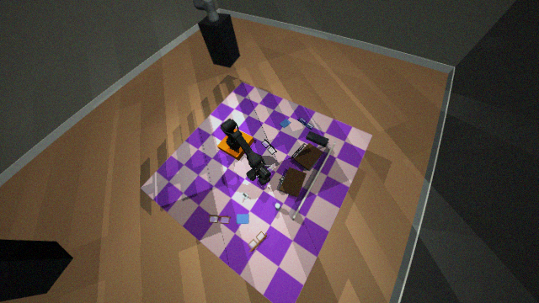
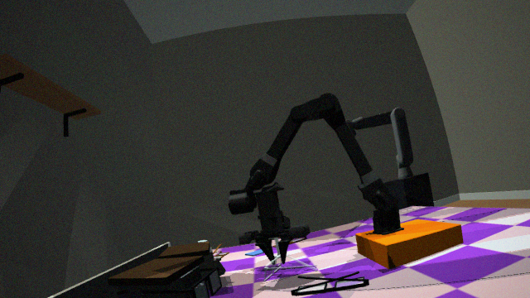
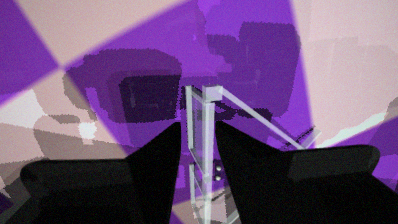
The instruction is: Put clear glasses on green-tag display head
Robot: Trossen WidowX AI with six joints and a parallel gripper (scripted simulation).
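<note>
Right now my gripper tip is 170 mm to the left of the round foot, 40 mm past it and 10 mm below it. Also, from my gripper tip: black case: 440 mm to the left, 270 mm ahead.
</note>
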